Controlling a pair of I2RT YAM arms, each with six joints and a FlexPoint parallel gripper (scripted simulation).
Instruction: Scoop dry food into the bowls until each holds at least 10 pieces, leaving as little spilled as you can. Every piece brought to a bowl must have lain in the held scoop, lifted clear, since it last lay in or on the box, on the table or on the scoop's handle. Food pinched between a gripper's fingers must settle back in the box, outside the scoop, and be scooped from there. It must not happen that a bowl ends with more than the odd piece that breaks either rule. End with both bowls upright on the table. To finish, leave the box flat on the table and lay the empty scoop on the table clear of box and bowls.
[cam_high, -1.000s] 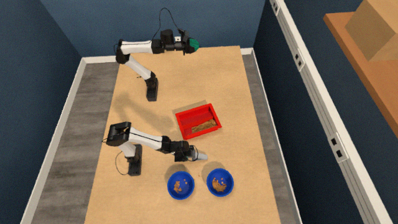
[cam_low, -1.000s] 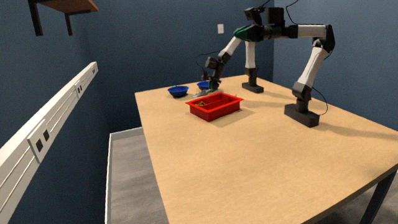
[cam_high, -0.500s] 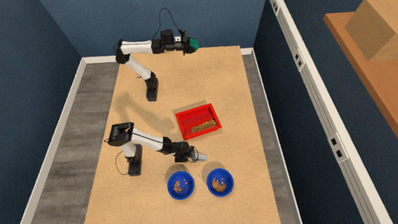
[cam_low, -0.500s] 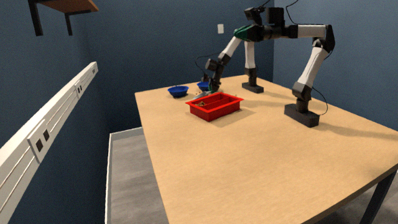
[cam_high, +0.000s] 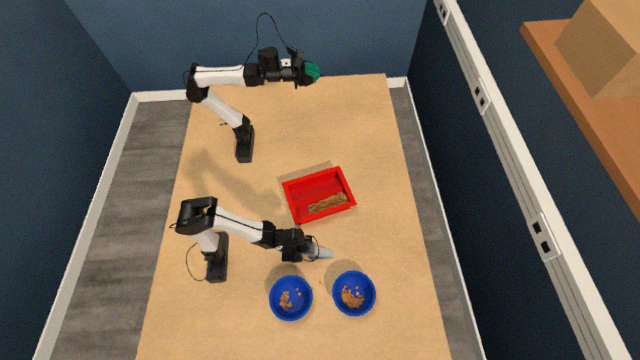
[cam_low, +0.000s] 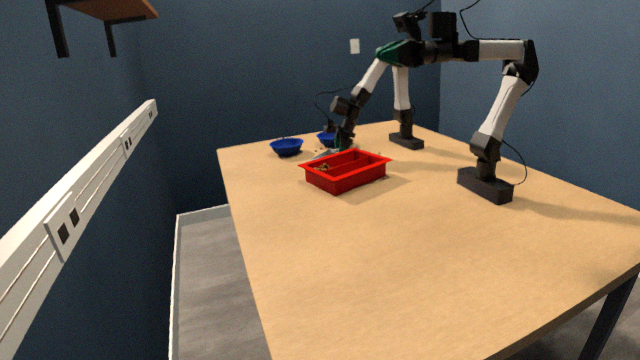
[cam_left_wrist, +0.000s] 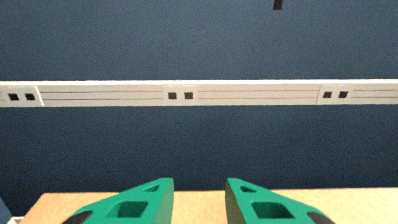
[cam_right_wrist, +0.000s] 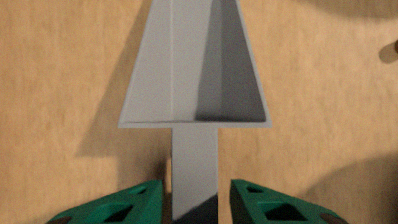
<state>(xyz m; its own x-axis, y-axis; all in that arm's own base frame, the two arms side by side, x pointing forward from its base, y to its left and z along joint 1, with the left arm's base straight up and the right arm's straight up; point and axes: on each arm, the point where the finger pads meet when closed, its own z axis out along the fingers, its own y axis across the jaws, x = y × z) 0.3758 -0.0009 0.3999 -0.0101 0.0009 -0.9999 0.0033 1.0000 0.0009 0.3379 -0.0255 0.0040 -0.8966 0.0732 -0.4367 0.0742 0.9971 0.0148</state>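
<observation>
My right hand is 40 mm short of the grey scoop and 20 mm above it. From my right hand the other things lie so: red box (50 mm ahead, 260 mm to the left, 10 mm above).
</observation>
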